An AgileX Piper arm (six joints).
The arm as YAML. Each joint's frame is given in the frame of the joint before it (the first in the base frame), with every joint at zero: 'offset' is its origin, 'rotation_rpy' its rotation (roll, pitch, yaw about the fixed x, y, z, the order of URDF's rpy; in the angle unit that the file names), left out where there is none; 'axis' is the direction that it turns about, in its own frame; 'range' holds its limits. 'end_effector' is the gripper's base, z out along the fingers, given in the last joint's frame.
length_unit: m
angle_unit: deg
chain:
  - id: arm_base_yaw
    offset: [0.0, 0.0, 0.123]
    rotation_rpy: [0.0, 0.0, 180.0]
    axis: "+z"
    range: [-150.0, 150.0]
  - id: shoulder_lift
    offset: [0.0, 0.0, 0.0]
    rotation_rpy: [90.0, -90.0, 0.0]
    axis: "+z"
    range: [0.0, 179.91]
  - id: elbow
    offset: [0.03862, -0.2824, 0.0]
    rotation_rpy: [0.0, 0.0, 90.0]
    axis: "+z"
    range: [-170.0, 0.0]
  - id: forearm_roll
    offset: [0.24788, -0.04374, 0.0]
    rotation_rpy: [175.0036, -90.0, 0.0]
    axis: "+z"
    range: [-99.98, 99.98]
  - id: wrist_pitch
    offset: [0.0, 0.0, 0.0]
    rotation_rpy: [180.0, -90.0, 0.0]
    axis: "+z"
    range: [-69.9, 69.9]
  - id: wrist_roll
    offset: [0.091, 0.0, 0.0]
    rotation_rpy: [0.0, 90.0, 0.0]
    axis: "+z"
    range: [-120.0, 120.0]
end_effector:
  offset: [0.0, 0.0, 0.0]
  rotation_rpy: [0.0, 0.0, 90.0]
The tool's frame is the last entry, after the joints.
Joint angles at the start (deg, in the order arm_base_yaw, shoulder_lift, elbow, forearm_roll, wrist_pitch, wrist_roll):
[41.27, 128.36, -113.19, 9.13, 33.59, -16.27]
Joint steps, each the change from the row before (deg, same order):
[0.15, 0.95, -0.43, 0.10, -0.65, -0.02]
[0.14, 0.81, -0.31, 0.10, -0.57, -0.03]
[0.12, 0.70, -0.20, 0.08, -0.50, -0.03]
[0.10, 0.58, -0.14, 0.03, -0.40, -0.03]
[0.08, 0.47, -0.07, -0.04, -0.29, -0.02]
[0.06, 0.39, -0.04, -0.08, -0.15, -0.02]
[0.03, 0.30, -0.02, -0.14, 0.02, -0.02]
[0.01, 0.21, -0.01, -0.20, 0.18, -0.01]
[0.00, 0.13, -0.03, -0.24, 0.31, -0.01]
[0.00, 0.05, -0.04, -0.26, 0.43, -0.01]
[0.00, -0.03, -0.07, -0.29, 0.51, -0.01]
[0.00, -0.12, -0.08, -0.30, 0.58, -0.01]
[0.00, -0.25, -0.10, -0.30, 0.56, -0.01]
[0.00, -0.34, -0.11, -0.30, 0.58, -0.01]
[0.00, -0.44, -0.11, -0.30, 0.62, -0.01]
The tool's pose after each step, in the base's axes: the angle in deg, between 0 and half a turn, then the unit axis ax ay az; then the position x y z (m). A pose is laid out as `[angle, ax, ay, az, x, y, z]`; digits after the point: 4 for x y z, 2 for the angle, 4 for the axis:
[136.76, -0.4334, 0.8865, 0.1620, 0.3886, 0.3534, 0.2299]
[136.72, -0.4336, 0.8863, 0.1628, 0.3897, 0.3561, 0.2249]
[136.74, -0.4337, 0.8861, 0.1633, 0.3905, 0.3582, 0.2201]
[136.79, -0.4341, 0.8859, 0.1633, 0.3912, 0.3599, 0.2159]
[136.89, -0.4348, 0.8857, 0.1626, 0.3916, 0.3612, 0.2123]
[137.06, -0.4356, 0.8855, 0.1615, 0.3919, 0.3621, 0.2090]
[137.32, -0.4367, 0.8853, 0.1597, 0.3921, 0.3625, 0.2063]
[137.64, -0.4381, 0.8851, 0.1573, 0.3922, 0.3626, 0.2042]
[137.98, -0.4397, 0.8847, 0.1546, 0.3922, 0.3624, 0.2028]
[138.35, -0.4416, 0.8843, 0.1518, 0.3921, 0.3621, 0.2020]
[138.69, -0.4436, 0.8838, 0.1490, 0.3918, 0.3616, 0.2021]
[138.99, -0.4457, 0.8832, 0.1462, 0.3914, 0.3611, 0.2030]
[139.14, -0.4478, 0.8825, 0.1438, 0.3909, 0.3604, 0.2052]
[139.20, -0.4499, 0.8818, 0.1416, 0.3902, 0.3596, 0.2083]
[139.21, -0.4520, 0.8810, 0.1395, 0.3894, 0.3587, 0.2122]

